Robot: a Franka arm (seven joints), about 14 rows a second.
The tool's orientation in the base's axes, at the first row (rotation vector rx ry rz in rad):
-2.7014, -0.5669, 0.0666
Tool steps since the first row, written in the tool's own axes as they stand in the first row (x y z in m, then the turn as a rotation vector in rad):
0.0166, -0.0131, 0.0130, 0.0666, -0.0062, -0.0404
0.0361, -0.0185, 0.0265, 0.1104, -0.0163, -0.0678
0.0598, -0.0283, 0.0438, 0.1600, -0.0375, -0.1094
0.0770, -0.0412, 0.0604, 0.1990, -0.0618, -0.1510
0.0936, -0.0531, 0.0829, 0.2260, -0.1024, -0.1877
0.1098, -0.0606, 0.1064, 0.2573, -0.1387, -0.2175
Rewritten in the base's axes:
0.0087, 0.0223, -0.0067, 0.0637, 0.0174, 0.0418
0.0229, 0.0394, -0.0166, 0.1034, 0.0336, 0.0723
0.0388, 0.0632, -0.0282, 0.1459, 0.0565, 0.1204
0.0477, 0.0868, -0.0383, 0.1776, 0.0778, 0.1692
0.0557, 0.1114, -0.0542, 0.1915, 0.1099, 0.2192
0.0649, 0.1325, -0.0727, 0.2101, 0.1425, 0.2613

